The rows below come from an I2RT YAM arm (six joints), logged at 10 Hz.
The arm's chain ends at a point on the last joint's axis. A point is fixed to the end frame.
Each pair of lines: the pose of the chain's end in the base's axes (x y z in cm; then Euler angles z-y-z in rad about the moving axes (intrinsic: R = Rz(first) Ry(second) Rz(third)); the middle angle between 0 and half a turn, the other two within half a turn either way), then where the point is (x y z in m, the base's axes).
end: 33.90 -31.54 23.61 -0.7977 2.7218 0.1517
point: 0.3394 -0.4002 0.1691
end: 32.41 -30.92 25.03 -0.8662 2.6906 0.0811
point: 0.3240 -0.3968 0.1871
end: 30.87 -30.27 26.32 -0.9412 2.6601 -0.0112
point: 0.3085 -0.3934 0.2044
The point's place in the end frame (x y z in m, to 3 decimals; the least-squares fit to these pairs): -0.037 -0.054 0.086
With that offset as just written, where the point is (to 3 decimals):
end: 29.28 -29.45 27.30 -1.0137 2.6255 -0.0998
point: 0.292 -0.388 0.219
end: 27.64 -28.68 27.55 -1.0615 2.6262 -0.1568
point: 0.275 -0.381 0.223
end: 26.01 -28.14 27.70 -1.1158 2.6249 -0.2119
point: 0.256 -0.376 0.226
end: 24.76 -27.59 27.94 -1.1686 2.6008 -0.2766
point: 0.243 -0.373 0.232
